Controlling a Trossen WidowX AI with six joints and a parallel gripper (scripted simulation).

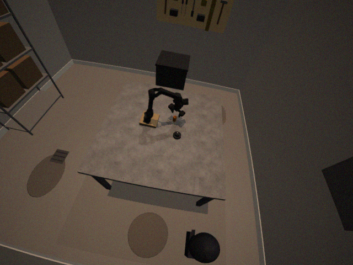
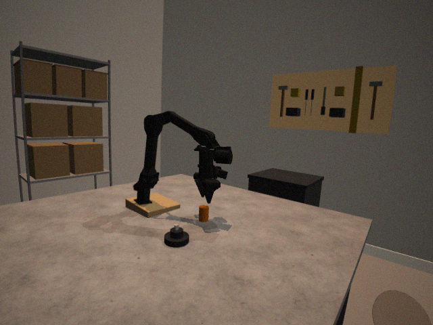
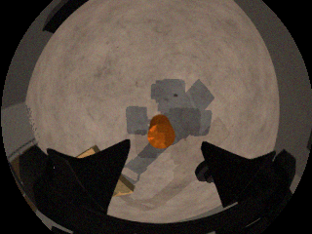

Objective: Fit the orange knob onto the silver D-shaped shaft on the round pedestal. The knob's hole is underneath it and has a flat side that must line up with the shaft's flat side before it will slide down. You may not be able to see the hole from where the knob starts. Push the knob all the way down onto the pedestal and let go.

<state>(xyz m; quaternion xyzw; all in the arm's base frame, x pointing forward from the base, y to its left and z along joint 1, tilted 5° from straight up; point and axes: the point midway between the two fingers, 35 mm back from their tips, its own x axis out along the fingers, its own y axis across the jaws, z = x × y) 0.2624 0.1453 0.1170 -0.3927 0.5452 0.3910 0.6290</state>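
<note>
My gripper tip is now 5 cm above the orange knob and 1 cm past it. The rest, counted from my gripper tip: round black pedestal 19 cm to the right, 8 cm ahead, 6 cm below.
</note>
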